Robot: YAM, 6 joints.
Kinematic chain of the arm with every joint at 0, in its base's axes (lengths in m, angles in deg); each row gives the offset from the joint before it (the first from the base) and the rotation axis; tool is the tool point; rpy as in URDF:
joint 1: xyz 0 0 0.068 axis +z
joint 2: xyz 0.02 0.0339 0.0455 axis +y
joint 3: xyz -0.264 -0.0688 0 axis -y
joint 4: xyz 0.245 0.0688 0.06 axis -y
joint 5: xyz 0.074 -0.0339 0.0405 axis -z
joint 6: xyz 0.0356 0 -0.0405 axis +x
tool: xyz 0 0 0 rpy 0 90 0
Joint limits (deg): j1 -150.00..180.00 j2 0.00..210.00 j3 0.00..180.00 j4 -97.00..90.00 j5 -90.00..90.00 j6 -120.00..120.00
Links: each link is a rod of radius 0.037 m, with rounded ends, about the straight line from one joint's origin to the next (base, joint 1, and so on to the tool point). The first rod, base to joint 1, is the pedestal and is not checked.
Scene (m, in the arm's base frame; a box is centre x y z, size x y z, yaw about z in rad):
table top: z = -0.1
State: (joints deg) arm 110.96 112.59 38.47 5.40 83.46 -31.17
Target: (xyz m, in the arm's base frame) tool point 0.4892 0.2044 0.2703
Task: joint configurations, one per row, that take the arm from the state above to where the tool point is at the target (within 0.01 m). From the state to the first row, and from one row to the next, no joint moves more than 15 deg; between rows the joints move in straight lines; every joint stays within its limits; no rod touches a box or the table.
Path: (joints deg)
1: 96.84 115.63 50.10 7.79 80.87 -31.17
2: 82.72 118.67 61.73 10.17 78.27 -31.17
3: 68.60 121.71 73.37 12.56 75.68 -31.17
4: 54.48 124.75 85.00 14.94 73.09 -31.17
5: 40.36 127.79 96.63 17.33 70.49 -31.17
6: 26.24 130.83 108.26 19.71 67.90 -31.17

